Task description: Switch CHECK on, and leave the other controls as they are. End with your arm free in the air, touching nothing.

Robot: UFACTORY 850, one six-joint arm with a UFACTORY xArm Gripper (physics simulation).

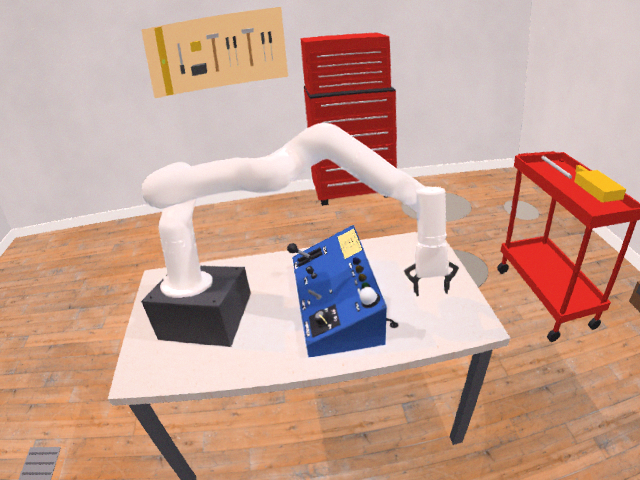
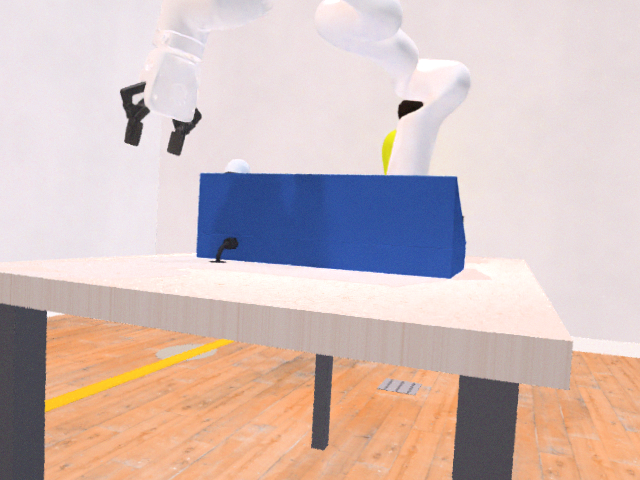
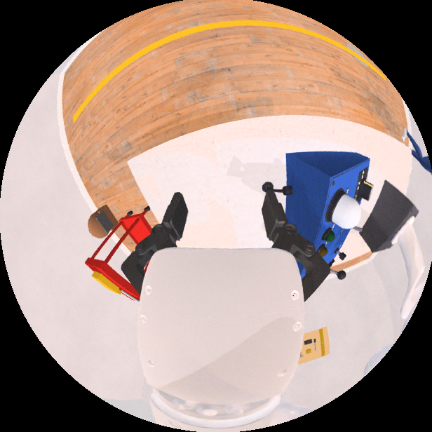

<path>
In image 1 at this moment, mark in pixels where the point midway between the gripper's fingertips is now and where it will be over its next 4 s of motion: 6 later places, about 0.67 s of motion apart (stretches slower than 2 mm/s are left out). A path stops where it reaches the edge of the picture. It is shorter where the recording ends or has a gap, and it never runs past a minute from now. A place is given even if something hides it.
My gripper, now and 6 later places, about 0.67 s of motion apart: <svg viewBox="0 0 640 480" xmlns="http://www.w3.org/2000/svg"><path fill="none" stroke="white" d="M431 293L377 238L350 213L309 235L300 266L290 266L289 275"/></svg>
</path>
